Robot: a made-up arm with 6 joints.
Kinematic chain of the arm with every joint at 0, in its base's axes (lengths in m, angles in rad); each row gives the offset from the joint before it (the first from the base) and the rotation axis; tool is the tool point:
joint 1: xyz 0 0 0.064 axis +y
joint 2: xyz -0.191 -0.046 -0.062 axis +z
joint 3: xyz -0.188 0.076 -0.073 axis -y
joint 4: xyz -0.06 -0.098 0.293 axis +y
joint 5: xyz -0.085 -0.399 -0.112 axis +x
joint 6: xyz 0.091 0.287 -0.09 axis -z
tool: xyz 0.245 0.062 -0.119
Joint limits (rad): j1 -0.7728..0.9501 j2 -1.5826..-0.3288 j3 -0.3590..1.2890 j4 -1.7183..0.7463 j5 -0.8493..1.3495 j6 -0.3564..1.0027
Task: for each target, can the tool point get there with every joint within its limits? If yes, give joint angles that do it. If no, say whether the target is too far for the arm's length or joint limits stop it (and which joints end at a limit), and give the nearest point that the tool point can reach.
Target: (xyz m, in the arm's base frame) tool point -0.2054 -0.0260 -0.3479
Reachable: yes | joints -0.4689 -0.5776 -0.2318 0.3183 -0.1213 -0.0800
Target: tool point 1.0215 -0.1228 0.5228
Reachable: no: joint limits stop it (at a limit: joint 1, joint 2, joint 4, joint 6) | nearest point 0.3467 -0.2689 0.4697 | short by 0.692 m
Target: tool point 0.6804 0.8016 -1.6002
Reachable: no: too far | nearest point 0.0071 0.3025 -0.6314 | short by 1.281 m
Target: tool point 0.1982 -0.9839 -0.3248
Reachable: no: joint limits stop it (at a limit: joint 1, joint 2, joint 3, joint 5) | nearest point -0.0085 -0.5289 -0.1991 | short by 0.515 m
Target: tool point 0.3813 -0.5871 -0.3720
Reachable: no: joint limits stop it (at a limit: joint 1, joint 2, joint 3, joint 5, joint 6) | nearest point 0.1704 -0.3838 -0.2683 | short by 0.311 m
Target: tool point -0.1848 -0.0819 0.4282
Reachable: yes | joints 0.2912 -1.2650 -0.0789 -0.9005 0.8005 0.3962
